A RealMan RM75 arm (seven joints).
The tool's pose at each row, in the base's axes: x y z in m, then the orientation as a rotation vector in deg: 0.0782, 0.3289, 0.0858, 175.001, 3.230, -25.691; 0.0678, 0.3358, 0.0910, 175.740, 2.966, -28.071; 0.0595, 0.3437, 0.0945, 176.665, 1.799, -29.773; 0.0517, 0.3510, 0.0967, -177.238, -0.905, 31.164; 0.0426, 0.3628, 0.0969, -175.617, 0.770, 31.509; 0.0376, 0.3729, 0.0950, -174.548, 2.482, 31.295; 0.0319, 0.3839, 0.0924, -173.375, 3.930, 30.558; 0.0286, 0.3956, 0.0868, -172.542, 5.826, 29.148; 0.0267, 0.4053, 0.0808, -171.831, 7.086, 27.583; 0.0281, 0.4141, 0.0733, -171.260, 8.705, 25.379; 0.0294, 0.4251, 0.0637, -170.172, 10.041, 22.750; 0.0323, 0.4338, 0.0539, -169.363, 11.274, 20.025; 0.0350, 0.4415, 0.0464, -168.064, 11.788, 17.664
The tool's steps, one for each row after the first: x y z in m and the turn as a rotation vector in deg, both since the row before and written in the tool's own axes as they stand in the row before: -0.0113, -0.0071, -0.0024, 1.121, -1.431, -0.020; -0.0088, -0.0081, -0.0011, 1.291, -0.975, 0.545; -0.0080, -0.0074, 0.0003, 0.966, -0.808, 0.414; -0.0085, -0.0119, 0.0029, 1.701, -0.390, 0.788; -0.0041, -0.0100, 0.0038, 1.253, 0.025, 0.901; -0.0047, -0.0107, 0.0050, 1.409, 0.342, 0.708; -0.0016, -0.0111, 0.0072, 1.224, 0.833, 1.030; -0.0003, -0.0091, 0.0072, 1.062, 0.941, 0.640; 0.0031, -0.0082, 0.0076, 1.035, 1.395, 0.868; 0.0032, -0.0101, 0.0102, 1.560, 1.603, 0.618; 0.0046, -0.0077, 0.0100, 1.257, 1.725, 0.583; 0.0036, -0.0069, 0.0079, 1.635, 1.402, 0.106
